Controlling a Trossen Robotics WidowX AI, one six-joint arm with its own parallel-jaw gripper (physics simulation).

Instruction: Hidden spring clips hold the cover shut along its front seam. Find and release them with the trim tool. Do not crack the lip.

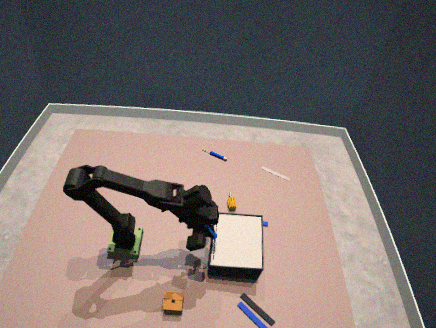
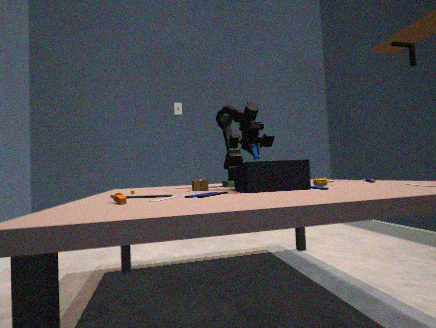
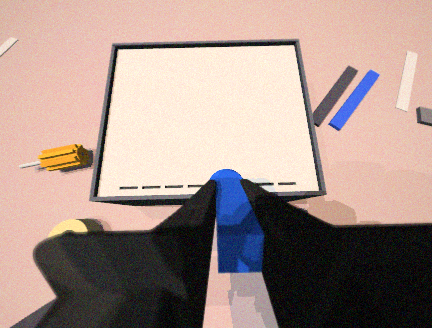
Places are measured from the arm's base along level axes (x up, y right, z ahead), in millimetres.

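Pixels of known places: gripper, fingertip midpoint: [image 1: 213, 234] [image 2: 256, 154] [image 3: 227, 185]; arm's base, origin of the base link: [image 1: 125, 241].
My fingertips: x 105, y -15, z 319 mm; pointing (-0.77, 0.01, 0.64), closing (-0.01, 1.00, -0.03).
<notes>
Ahead of a thing's pixels: the offset from my fingertips to its top centre. "spot": to the spot under its first point.
The cream cover {spot: dz +95, dx -45, dy -11 mm} [image 1: 239, 240] [image 3: 205, 110] lies inside the rim of a dark box {dz +89, dx -34, dy -13 mm} [image 1: 235, 273] [image 2: 275, 176]. A row of short dark slots {spot: dz +11, dx -53, dy -48 mm} [image 3: 174, 186] runs along the cover's edge nearest the arm; the gripper and tool hide part of this row. My gripper [image 3: 227, 185] is shut on the blue trim tool {dz -5, dx +45, dy +0 mm} [image 1: 212, 232] [image 2: 256, 151] [image 3: 239, 230]. The tool slants down over the slotted edge of the box, near the middle of the row. Whether its tip touches the cover cannot be told. The spring clips do not show.
A yellow-handled screwdriver {dz +71, dx -103, dy -246 mm} [image 1: 231, 203] [image 2: 320, 182] [image 3: 62, 157] lies beside the box. Dark {dz +176, dx -130, dy +211 mm} [image 1: 257, 308] [image 3: 336, 96] and blue {dz +165, dx -129, dy +245 mm} [image 1: 252, 315] [image 3: 355, 100] strips lie on its other side. An orange block {dz -110, dx -90, dy +218 mm} [image 1: 173, 303] [image 2: 200, 185] and a blue-handled tool {dz -21, dx -117, dy -525 mm} [image 1: 218, 155] lie farther off.
</notes>
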